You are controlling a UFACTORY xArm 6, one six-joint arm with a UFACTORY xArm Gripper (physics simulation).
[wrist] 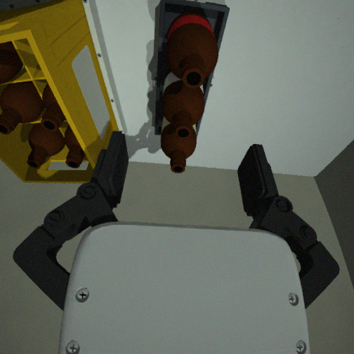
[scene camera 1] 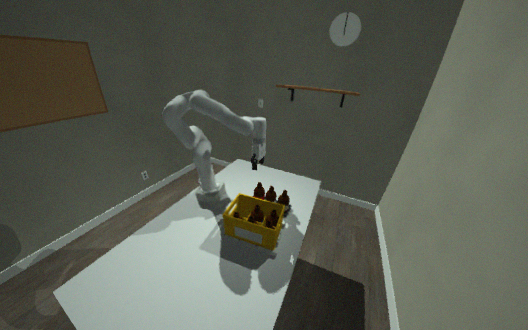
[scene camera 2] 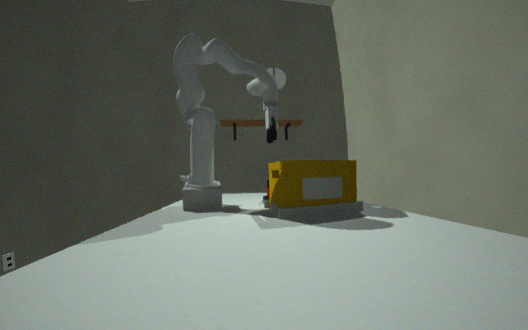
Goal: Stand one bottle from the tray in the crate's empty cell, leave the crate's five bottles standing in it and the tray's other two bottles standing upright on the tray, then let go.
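The yellow crate stands upright on the table. Five brown bottles show inside it in the wrist view, one of them here; the cell at its upper tray-side corner looks empty. Three brown bottles stand upright in a row on the dark tray: a red-labelled bottle, a middle bottle and an end bottle. My gripper is open and empty, above the bottles' height and apart from them. The crate hides the tray's bottles in scene camera 2.
The crate's grey base rests on the white table, close beside the tray with a narrow gap between. The arm's base stands left of the crate. A wooden shelf is on the wall behind.
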